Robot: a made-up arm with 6 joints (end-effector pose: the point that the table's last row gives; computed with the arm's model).
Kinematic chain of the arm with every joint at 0, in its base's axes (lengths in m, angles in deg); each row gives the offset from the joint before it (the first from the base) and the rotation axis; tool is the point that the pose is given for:
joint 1: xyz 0 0 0.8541 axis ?
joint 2: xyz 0.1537 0 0 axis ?
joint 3: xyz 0 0 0.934 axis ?
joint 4: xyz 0 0 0.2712 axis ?
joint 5: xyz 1.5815 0 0 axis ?
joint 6: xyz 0.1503 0 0 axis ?
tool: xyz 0 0 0
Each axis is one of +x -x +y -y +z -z.
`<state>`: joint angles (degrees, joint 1 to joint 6).
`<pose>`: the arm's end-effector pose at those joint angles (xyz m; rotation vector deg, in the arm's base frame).
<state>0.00 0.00 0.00 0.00 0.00 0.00</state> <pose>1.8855 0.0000 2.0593 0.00 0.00 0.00</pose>
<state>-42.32 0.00 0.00 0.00 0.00 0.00</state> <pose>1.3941 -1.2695 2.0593 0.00 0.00 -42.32</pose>
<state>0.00 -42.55 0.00 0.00 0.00 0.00</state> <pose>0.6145 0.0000 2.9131 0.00 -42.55 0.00</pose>
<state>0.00 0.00 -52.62 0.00 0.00 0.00</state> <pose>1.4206 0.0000 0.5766 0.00 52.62 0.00</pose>
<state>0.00 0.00 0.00 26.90 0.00 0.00</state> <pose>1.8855 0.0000 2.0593 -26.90 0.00 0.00</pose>
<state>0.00 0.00 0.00 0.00 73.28 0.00</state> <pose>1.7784 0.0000 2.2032 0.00 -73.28 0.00</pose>
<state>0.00 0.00 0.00 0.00 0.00 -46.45</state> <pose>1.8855 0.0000 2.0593 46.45 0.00 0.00</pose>
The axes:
joint 1: +z
joint 2: +y
joint 3: -y
joint 4: -x
joint 5: -y
joint 6: -x

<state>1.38 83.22 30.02 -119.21 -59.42 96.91</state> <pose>2.3387 0.1693 -0.1629 43.60 30.25 43.34</pose>
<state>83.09 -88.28 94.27 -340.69 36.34 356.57</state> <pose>-0.3258 -2.4435 0.4515 -94.41 121.02 51.80</pose>
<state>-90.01 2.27 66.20 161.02 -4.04 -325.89</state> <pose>-0.0036 -0.6990 3.4662 73.77 -90.32 44.61</pose>
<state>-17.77 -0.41 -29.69 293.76 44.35 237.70</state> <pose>1.6596 -0.6329 1.2355 156.65 -86.09 -11.42</pose>
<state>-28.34 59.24 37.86 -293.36 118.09 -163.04</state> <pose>2.2415 -1.0706 1.0825 86.78 39.61 86.62</pose>
